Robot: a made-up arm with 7 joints.
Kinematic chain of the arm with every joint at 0, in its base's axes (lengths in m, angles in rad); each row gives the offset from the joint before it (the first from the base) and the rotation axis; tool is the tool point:
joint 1: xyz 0 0 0.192 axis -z
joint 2: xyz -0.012 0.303 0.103 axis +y
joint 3: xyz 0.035 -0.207 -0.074 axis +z
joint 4: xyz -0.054 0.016 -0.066 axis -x
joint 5: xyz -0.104 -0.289 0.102 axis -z
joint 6: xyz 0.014 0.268 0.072 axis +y
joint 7: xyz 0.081 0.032 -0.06 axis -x
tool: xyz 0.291 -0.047 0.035
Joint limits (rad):
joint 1: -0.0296..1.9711
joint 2: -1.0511..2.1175
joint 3: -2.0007..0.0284
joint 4: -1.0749..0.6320
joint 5: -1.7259..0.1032
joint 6: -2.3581..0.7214
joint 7: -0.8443..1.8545
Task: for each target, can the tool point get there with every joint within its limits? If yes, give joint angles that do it. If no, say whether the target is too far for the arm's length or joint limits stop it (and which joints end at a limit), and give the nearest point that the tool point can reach.
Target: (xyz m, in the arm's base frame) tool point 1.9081 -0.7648 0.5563
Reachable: no: too far | nearest point 0.7945 -0.3184 0.5125 | short by 1.201 m
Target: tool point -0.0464 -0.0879 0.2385
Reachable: yes | joints 0.1242 0.8709 -1.5039 -0.3926 -0.1281 0.0893 -0.4364
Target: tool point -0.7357 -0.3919 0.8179
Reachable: no: joint limits stop it (at a limit: joint 1, joint 4, joint 5, joint 6, joint 7) | nearest point -0.6412 -0.3308 0.7494 | short by 0.132 m
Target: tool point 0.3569 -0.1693 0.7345
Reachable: yes | joints 1.7162 0.8426 -0.7058 0.2786 -0.4437 -2.1017 -0.1984
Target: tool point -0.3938 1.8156 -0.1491
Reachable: no: too far | nearest point -0.2017 0.9301 0.0701 | short by 0.932 m
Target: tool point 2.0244 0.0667 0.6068
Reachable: no: too far | nearest point 0.9422 0.1327 0.4725 | short by 1.093 m
